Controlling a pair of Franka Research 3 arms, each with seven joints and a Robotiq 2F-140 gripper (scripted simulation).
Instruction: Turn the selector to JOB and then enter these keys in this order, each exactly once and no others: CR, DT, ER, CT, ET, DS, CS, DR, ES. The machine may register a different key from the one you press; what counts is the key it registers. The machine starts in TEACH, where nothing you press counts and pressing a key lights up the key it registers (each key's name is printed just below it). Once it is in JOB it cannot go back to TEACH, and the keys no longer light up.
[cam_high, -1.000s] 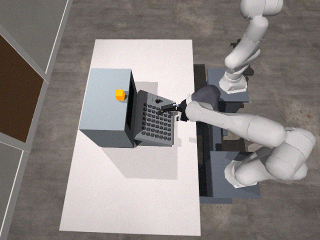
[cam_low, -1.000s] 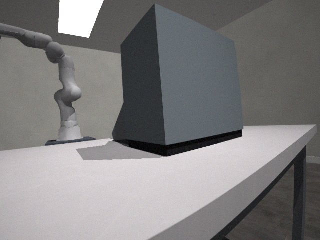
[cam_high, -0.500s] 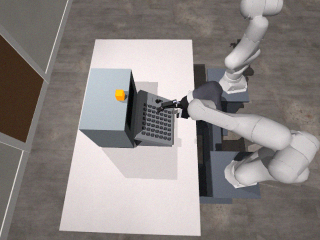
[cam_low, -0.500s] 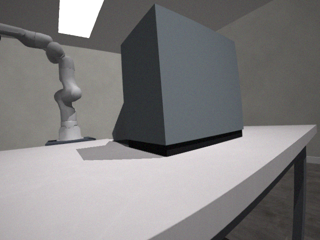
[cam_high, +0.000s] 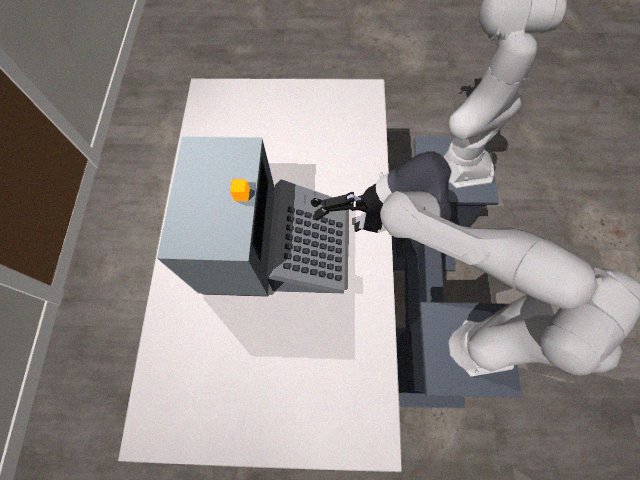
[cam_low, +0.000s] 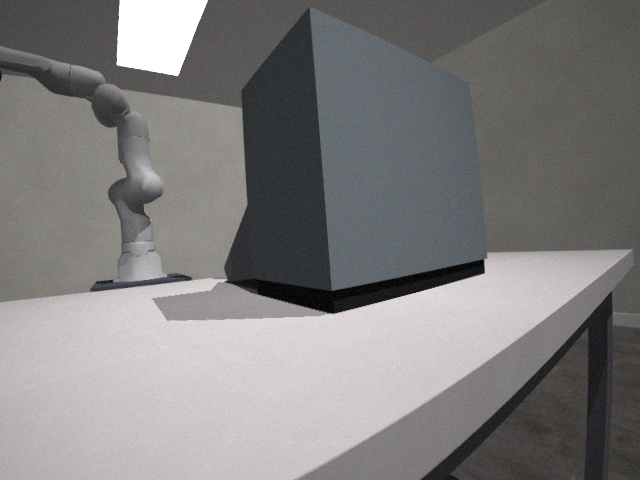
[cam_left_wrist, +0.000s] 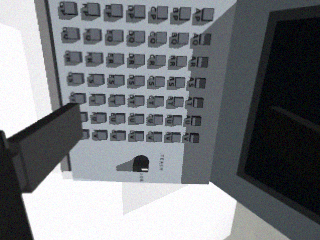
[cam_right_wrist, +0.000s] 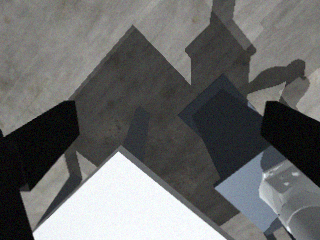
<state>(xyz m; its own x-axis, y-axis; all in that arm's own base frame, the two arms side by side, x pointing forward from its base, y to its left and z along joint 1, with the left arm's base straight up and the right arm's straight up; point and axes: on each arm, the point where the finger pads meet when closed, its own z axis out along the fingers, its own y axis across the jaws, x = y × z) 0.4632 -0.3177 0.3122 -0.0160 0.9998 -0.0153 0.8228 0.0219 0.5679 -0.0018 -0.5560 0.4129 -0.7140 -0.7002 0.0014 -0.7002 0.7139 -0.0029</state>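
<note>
The black selector lies 18 cm below my left hand, 16 cm to the right of it and 8 cm ahead of it. The rest, counted from my left hand: sloped key panel (23 cm below, 11 cm ahead, 5 cm to the right).
</note>
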